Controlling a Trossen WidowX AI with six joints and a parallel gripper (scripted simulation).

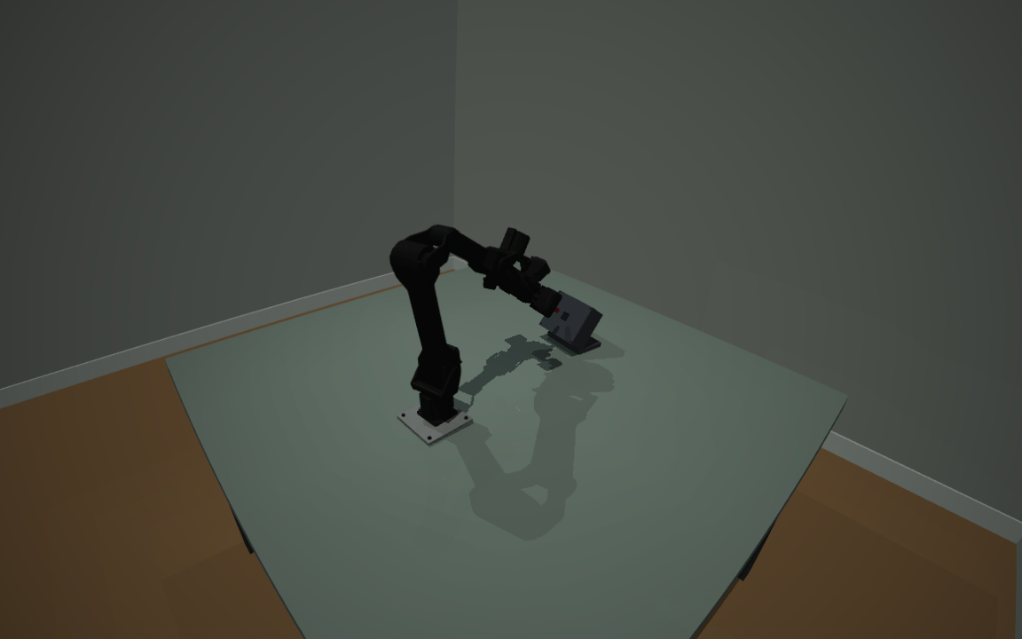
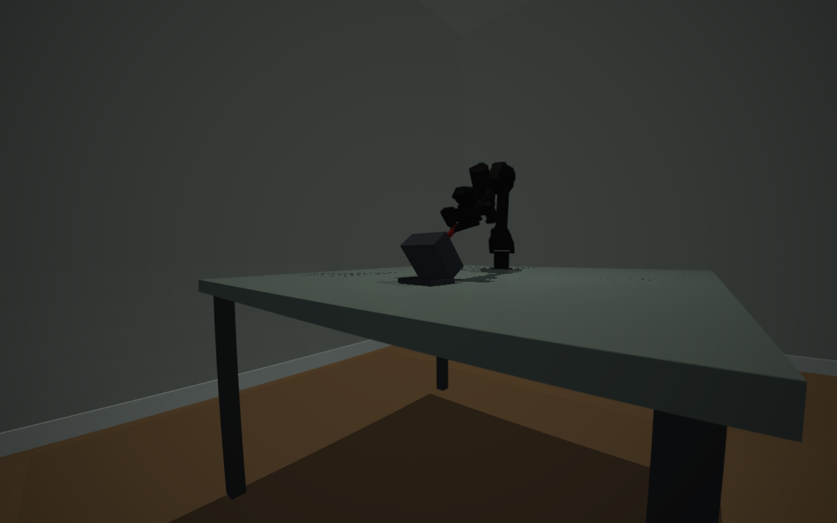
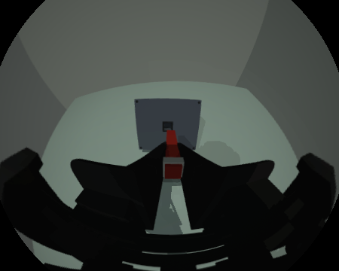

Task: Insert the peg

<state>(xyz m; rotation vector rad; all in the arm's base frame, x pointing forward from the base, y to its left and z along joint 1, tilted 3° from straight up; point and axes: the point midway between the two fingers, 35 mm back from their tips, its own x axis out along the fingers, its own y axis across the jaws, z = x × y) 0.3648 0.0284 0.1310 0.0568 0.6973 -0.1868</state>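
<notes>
Right now my gripper tip is 9 cm short of the sloped panel, 1 cm to the left of it and 7 cm above it. From my gripper tip the other things lie so: red peg: 1 cm behind, 1 cm above.
</notes>
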